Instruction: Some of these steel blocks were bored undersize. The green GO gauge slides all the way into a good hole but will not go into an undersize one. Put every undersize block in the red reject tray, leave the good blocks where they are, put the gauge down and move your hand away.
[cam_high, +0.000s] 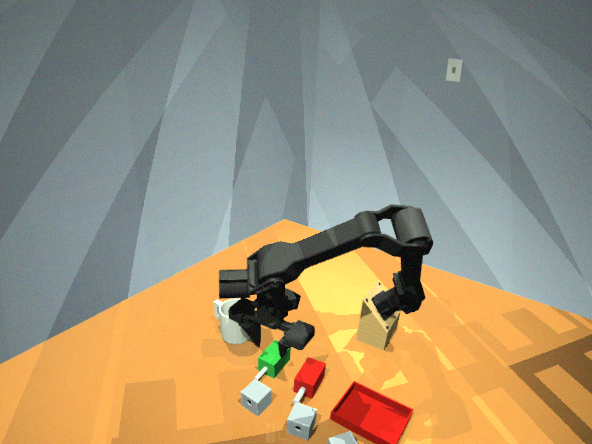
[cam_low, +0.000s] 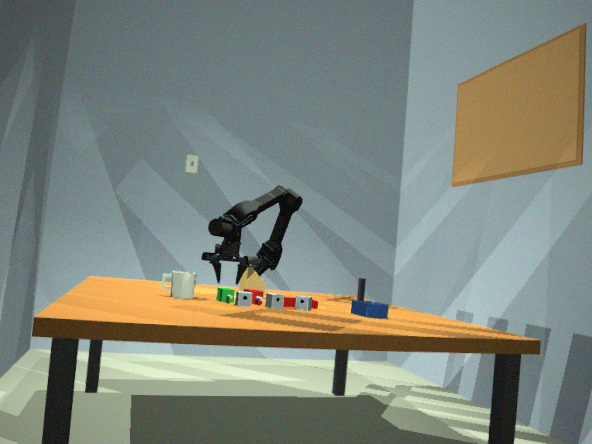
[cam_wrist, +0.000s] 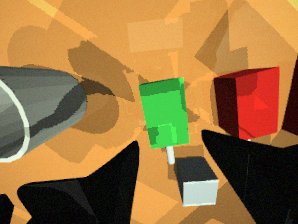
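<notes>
The green GO gauge lies 40 mm below my gripper tip and 10 mm ahead of it. The rest, counted from my gripper tip: red-handled gauge 100 mm to the left, 40 mm below; then white mug 160 mm to the right, 30 mm below, 30 mm behind; then steel block 160 mm to the left, 70 mm ahead, 40 mm below.
</notes>
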